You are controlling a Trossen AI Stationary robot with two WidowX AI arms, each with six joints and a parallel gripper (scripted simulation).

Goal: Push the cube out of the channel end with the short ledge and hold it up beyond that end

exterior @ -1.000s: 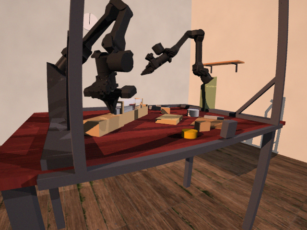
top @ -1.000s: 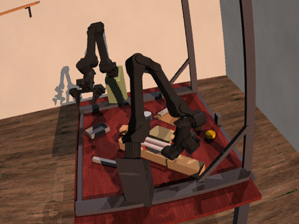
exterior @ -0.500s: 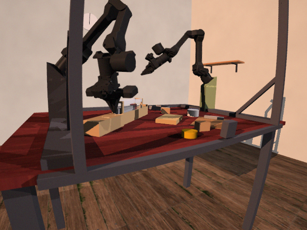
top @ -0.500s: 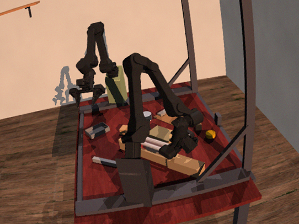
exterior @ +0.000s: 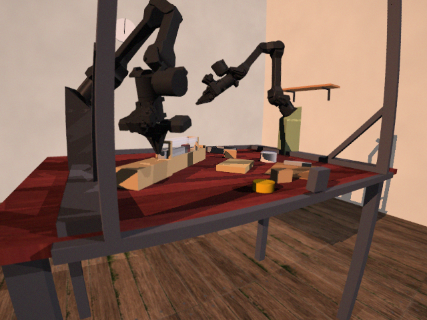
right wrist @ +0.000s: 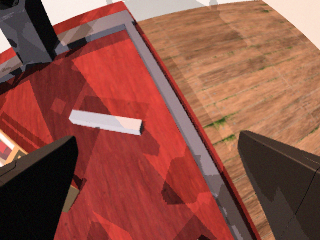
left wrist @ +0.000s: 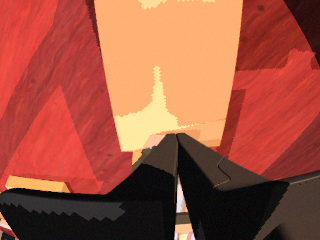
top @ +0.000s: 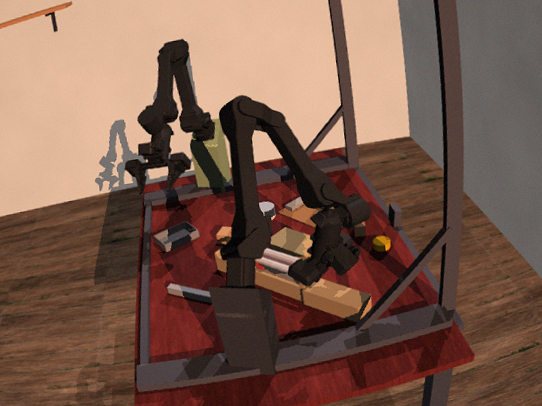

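The channel lies 90 mm ahead of my left hand, 100 mm to the right of it and 40 mm below it. From my left hand the other things lie so: yellow disc (220 mm behind, 180 mm to the right, 80 mm below); then grey tray (340 mm ahead, 440 mm to the right, 80 mm below); then flat tan block (10 mm ahead, 270 mm to the right, 80 mm below).
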